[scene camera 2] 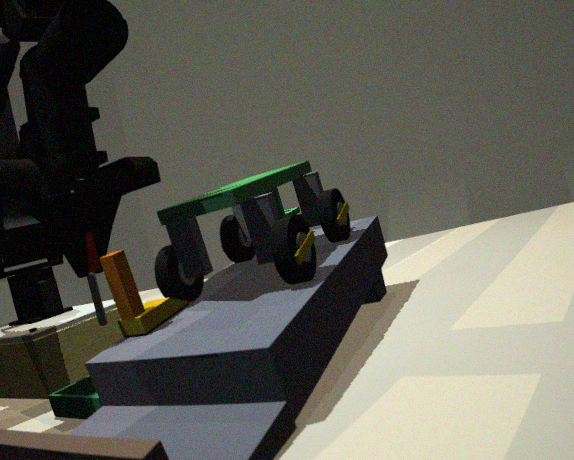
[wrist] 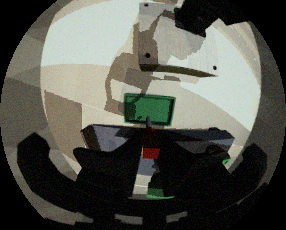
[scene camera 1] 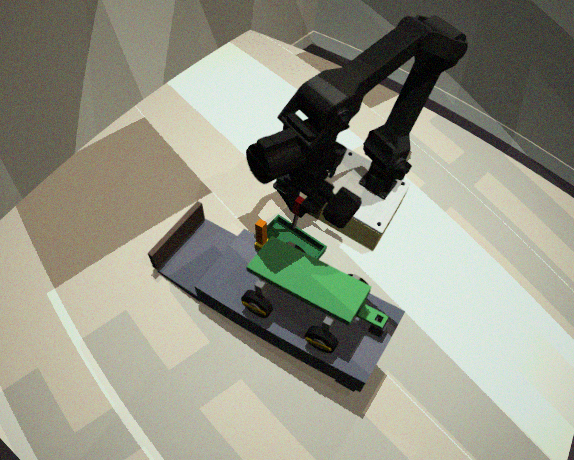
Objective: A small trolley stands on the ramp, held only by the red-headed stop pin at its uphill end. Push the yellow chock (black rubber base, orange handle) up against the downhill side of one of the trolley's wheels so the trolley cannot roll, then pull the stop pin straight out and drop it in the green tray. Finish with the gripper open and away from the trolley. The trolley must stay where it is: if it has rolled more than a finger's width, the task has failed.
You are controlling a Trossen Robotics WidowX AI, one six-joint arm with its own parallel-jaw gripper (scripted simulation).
my gripper: scene camera 2; wrist 149,131; scene camera 1
same spot on my gripper: (scene camera 1: pixel 289 194) = (scene camera 2: pixel 82 206)
